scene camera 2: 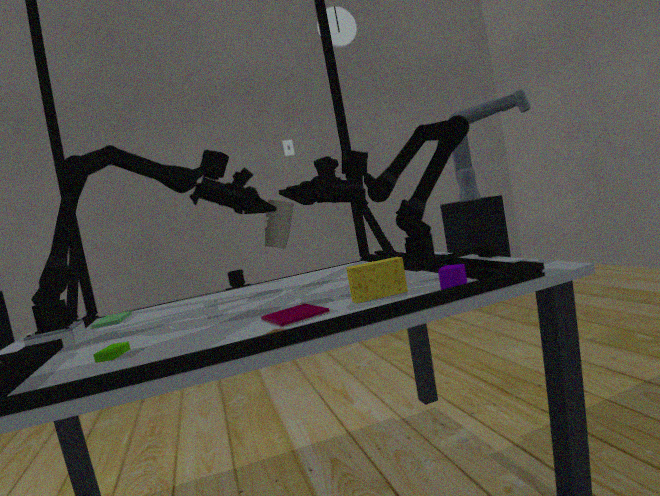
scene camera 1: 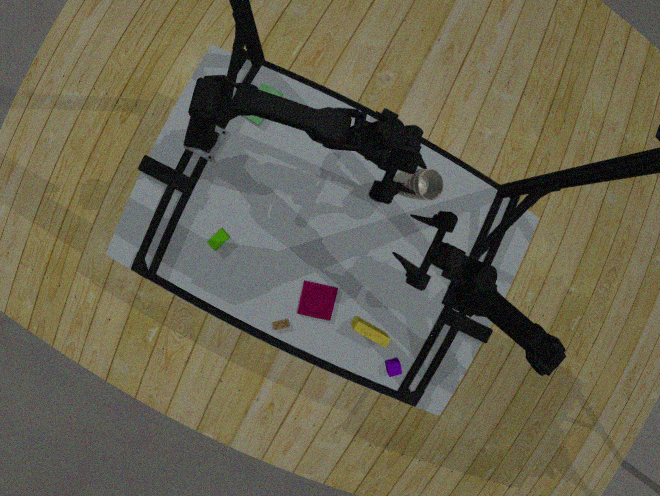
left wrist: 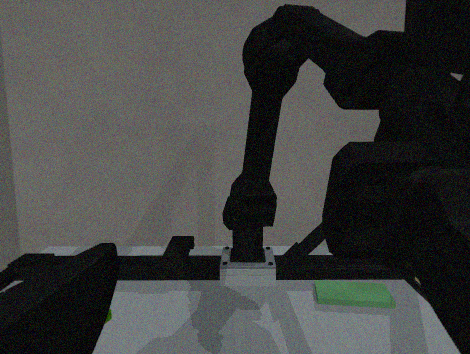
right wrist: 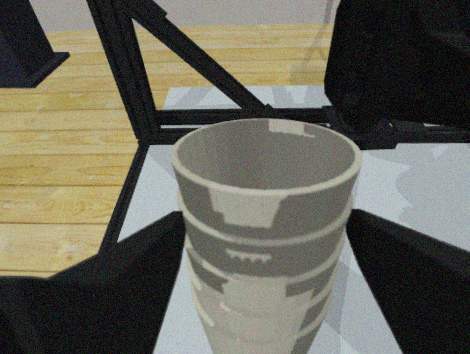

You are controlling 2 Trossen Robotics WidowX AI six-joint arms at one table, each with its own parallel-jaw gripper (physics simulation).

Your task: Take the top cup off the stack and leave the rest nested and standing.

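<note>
A beige stack of several nested cups is held in the air, slightly tilted, with its base above the table in scene camera 2. My right gripper is shut on the stack below the top rim, with one finger on each side in the right wrist view. The rims sit close together, one below another. My left gripper is open and empty, close to the stack at about the height of its upper rim. The stack's lower end is cut off in the right wrist view.
On the table lie a crimson square, a yellow block, a purple cube, a bright green block, a pale green slab and a small brown piece. Black frame posts rise at the corners.
</note>
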